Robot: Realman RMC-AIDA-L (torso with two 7-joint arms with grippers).
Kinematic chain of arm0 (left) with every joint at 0, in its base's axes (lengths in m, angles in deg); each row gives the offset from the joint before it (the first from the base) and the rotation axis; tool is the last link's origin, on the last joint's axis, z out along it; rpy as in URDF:
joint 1: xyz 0 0 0.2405 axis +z
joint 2: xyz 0 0 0 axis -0.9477 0.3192 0
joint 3: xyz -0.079 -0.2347 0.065 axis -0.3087 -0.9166 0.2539
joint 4: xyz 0 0 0 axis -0.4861 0.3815 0.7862
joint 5: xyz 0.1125 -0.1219 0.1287 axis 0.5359 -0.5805 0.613
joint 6: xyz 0 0 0 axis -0.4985 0.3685 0.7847
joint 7: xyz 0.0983 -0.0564 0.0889 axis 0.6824 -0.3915 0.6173
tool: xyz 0 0 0 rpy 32.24 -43.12 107.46
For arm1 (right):
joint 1: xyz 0 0 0.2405 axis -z
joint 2: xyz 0 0 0 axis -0.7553 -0.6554 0
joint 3: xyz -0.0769 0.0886 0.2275 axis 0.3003 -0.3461 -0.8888
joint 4: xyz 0 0 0 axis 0.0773 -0.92 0.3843
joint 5: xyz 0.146 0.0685 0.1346 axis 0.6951 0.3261 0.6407
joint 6: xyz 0 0 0 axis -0.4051 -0.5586 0.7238
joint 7: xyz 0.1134 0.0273 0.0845 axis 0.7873 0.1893 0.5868
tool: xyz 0 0 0 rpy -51.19 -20.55 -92.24
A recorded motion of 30 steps. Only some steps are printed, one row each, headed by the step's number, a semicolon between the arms.
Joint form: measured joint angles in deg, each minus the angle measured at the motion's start. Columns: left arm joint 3, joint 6, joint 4, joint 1, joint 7, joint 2, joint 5; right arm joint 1, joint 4, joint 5, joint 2, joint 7, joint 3, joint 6.
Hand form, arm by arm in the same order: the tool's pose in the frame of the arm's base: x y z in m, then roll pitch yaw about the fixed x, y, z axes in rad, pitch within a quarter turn. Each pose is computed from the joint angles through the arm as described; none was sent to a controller.
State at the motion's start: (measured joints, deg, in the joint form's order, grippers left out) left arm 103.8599 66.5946 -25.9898 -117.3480 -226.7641 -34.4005 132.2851; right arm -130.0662 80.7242 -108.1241 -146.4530 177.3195 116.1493 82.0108
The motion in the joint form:
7: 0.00 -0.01 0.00 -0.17 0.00 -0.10 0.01; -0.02 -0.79 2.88 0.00 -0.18 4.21 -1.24
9: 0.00 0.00 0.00 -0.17 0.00 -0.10 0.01; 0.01 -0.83 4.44 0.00 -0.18 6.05 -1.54
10: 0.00 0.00 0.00 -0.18 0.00 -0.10 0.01; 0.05 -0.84 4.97 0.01 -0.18 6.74 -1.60
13: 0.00 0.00 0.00 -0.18 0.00 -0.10 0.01; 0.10 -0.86 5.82 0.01 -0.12 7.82 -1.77
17: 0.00 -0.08 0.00 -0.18 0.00 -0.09 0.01; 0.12 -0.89 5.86 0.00 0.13 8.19 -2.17
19: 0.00 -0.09 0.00 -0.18 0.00 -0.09 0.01; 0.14 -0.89 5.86 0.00 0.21 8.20 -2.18
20: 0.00 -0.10 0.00 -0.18 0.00 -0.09 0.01; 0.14 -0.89 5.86 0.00 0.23 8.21 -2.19
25: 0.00 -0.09 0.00 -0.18 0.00 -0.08 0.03; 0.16 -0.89 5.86 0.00 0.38 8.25 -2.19
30: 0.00 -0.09 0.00 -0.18 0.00 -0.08 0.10; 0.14 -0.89 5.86 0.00 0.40 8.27 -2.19
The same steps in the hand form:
7: -0.2458 0.4004 0.0221 -3.0925 -0.2072 1.6025; 0.0561 0.4249 -0.0907 -2.9612 -0.3119 -0.3620
9: -0.2458 0.4004 0.0220 -3.0925 -0.2070 1.6026; 0.0555 0.4240 -0.0924 -2.9644 -0.3145 -0.3540
10: -0.2457 0.4005 0.0220 -3.0925 -0.2070 1.6024; 0.0557 0.4236 -0.0929 -2.9657 -0.3167 -0.3514
13: -0.2457 0.4005 0.0220 -3.0925 -0.2070 1.6024; 0.0558 0.4230 -0.0939 -2.9669 -0.3190 -0.3482
17: -0.2458 0.4007 0.0222 -3.0920 -0.2085 1.6023; 0.0562 0.4237 -0.0941 -2.9595 -0.3195 -0.3500
19: -0.2458 0.4007 0.0222 -3.0919 -0.2086 1.6023; 0.0563 0.4237 -0.0941 -2.9589 -0.3193 -0.3517
20: -0.2458 0.4007 0.0222 -3.0918 -0.2088 1.6023; 0.0564 0.4237 -0.0941 -2.9586 -0.3193 -0.3520
25: -0.2459 0.4007 0.0223 -3.0914 -0.2086 1.6022; 0.0566 0.4237 -0.0941 -2.9577 -0.3194 -0.3547
30: -0.2460 0.4006 0.0223 -3.0903 -0.2083 1.6020; 0.0564 0.4237 -0.0941 -2.9575 -0.3197 -0.3546

